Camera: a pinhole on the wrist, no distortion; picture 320 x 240 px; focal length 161.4 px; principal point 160.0 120.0 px. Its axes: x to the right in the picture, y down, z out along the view. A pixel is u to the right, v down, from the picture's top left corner.
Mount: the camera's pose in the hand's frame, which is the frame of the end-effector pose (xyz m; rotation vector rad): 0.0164 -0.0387 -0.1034 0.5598 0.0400 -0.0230
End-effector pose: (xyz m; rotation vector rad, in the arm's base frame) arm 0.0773 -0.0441 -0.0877 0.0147 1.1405 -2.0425
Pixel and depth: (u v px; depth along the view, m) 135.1 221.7 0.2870
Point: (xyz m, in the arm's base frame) 0.1435 -0.1976 0.0856
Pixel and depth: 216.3 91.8 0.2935
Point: -0.1232 -0.1351 0.1060
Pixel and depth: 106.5 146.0 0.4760
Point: 0.1394 -0.1535 0.3254
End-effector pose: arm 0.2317 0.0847 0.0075 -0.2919 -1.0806 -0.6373
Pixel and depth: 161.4 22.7 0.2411
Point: 0.0439 -0.1384 0.0135
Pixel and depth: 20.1 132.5 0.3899
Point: -0.1849 0.1516 -0.1658
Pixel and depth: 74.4 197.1 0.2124
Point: 0.0671 0.1331 -0.0125
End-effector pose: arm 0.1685 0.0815 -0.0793 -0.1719 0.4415 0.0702
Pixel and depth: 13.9 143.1 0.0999
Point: 0.1103 0.0007 -0.0436
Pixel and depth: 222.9 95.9 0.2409
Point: 0.3269 -0.0958 -0.0310
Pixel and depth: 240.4 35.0 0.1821
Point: 0.2885 -0.1299 -0.0975
